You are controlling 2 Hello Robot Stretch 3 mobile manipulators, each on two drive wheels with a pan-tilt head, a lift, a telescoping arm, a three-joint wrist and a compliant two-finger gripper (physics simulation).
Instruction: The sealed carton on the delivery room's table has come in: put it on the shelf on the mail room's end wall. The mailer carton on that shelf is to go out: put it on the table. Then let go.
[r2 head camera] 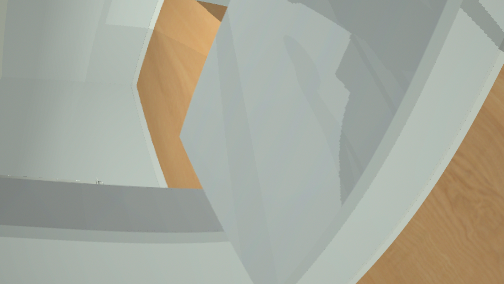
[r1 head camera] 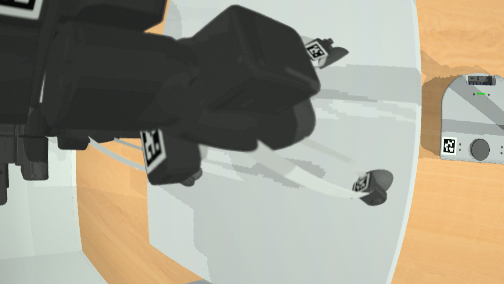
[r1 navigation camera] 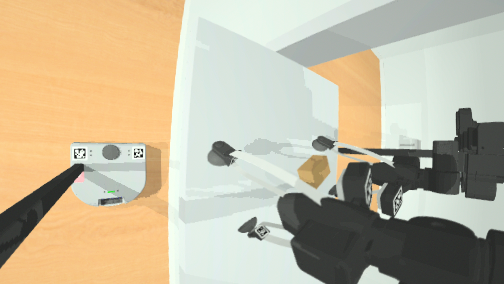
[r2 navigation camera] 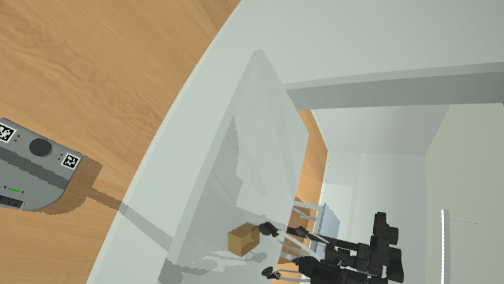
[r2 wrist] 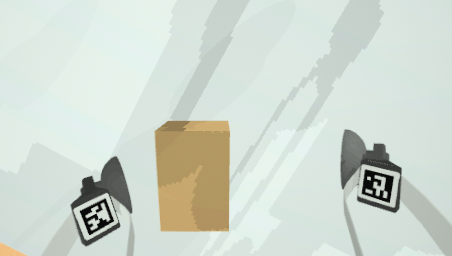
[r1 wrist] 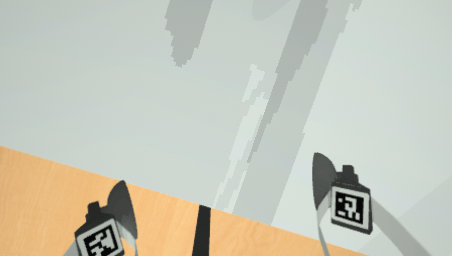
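A plain tan carton (r1 navigation camera: 314,171) (r2 navigation camera: 243,240) (r2 wrist: 194,180) is on a pale flat surface (r1 navigation camera: 250,95) (r2 navigation camera: 270,145) (r2 wrist: 300,30). I cannot tell whether it is the sealed or the mailer carton. The r2 gripper (r2 wrist: 233,172) (r2 navigation camera: 269,251) is open wide; in the r2 wrist view the carton lies between its fingertips, nearer the left one, with gaps on both sides. The r1 gripper (r1 head camera: 350,120) (r1 navigation camera: 235,190) (r1 wrist: 222,195) is open and empty over the same surface, to the left of the carton in the r1 navigation view. A second carton does not show.
Dark arm and wrist parts (r1 navigation camera: 330,240) (r1 head camera: 240,75) crowd the right of the r1 navigation view and the left of the r1 head view. A grey-blue seat or panel (r2 navigation camera: 330,225) stands beyond the surface. A grey beam (r2 navigation camera: 400,90) (r2 head camera: 100,205) crosses above. Wooden floor (r1 navigation camera: 100,65) borders the surface.
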